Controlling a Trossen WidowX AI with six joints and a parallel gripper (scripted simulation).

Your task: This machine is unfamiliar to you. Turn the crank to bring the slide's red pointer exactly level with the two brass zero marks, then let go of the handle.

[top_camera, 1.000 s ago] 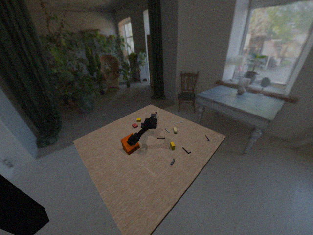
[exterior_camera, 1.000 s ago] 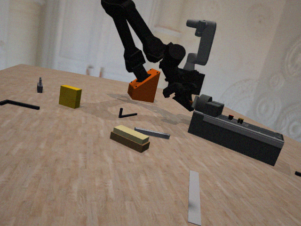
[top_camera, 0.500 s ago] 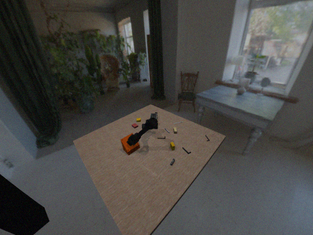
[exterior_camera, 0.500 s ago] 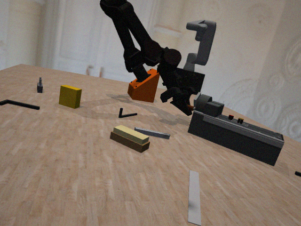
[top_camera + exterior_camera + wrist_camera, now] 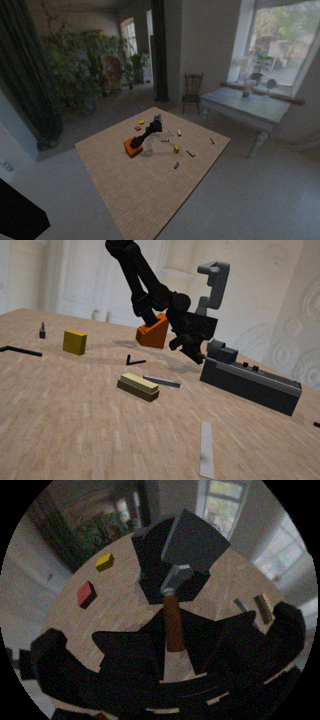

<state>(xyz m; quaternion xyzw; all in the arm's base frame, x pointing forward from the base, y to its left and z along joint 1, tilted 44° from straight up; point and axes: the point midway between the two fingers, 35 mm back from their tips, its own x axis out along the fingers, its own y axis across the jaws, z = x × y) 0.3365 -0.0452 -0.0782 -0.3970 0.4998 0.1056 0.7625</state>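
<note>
The red pointer is 12 cm ahead of my gripper tip, 6 cm to the left of it and 5 cm above it. From my gripper tip the other things lie so: brown crank handle: 3 cm above, 2 cm behind, 1 cm to the right; then red block: 23 cm to the left, 7 cm behind, 3 cm below; then grey bar: 18 cm to the right, 9 cm ahead, 3 cm below.
</note>
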